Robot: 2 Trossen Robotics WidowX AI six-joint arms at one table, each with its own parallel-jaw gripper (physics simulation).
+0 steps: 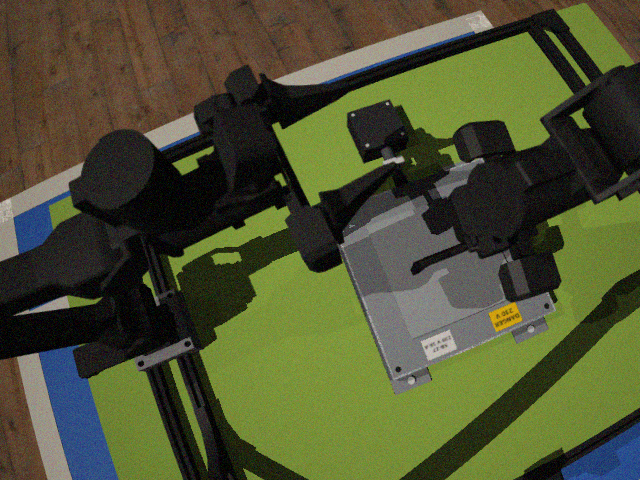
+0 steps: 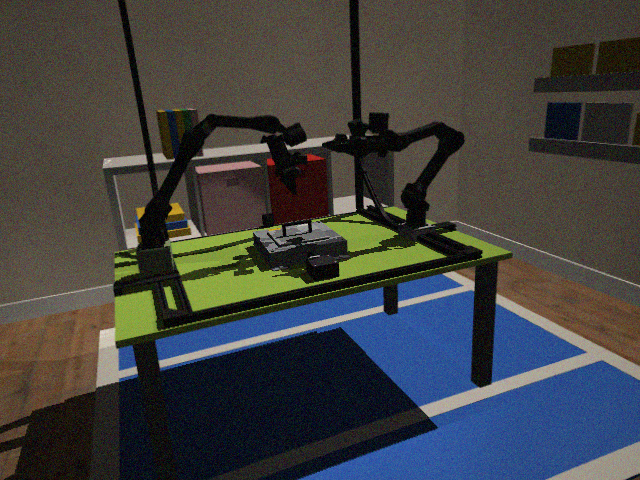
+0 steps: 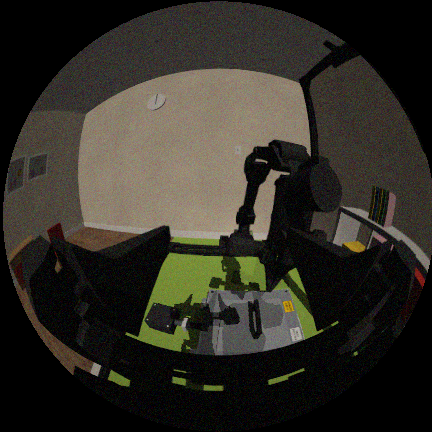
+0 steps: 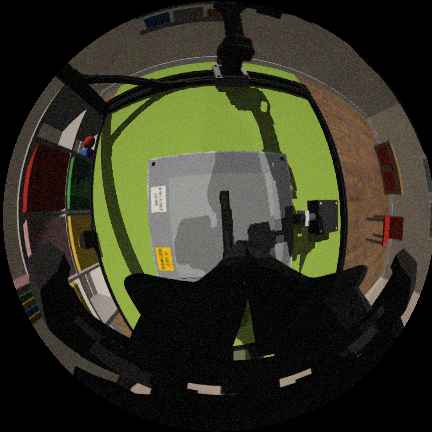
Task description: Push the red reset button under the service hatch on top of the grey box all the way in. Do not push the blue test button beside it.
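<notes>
The grey box (image 1: 385, 305) (image 2: 296, 248) (image 3: 270, 326) (image 4: 181, 201) lies on the green table (image 1: 294, 381) (image 2: 223, 281). Its service hatch lies flat, with a black handle (image 1: 437, 258) (image 2: 296, 228) (image 3: 252, 318) (image 4: 225, 217) on top. The red and blue buttons are hidden. My right gripper (image 1: 456, 219) (image 2: 290, 185) (image 3: 267, 290) (image 4: 241, 245) is shut and empty, and hangs well above the handle. My left gripper (image 1: 349, 210) (image 2: 334, 143) is open and empty, and is held high beside the box's edge.
A black block (image 1: 375, 128) (image 2: 323, 267) (image 3: 160, 318) (image 4: 322, 217) with a short shaft sits against the box's side. Black frame rails (image 1: 175, 410) (image 2: 347, 281) run along the table edges. A shelf with a pink box (image 2: 230, 190) and a red box (image 2: 309, 190) stands behind.
</notes>
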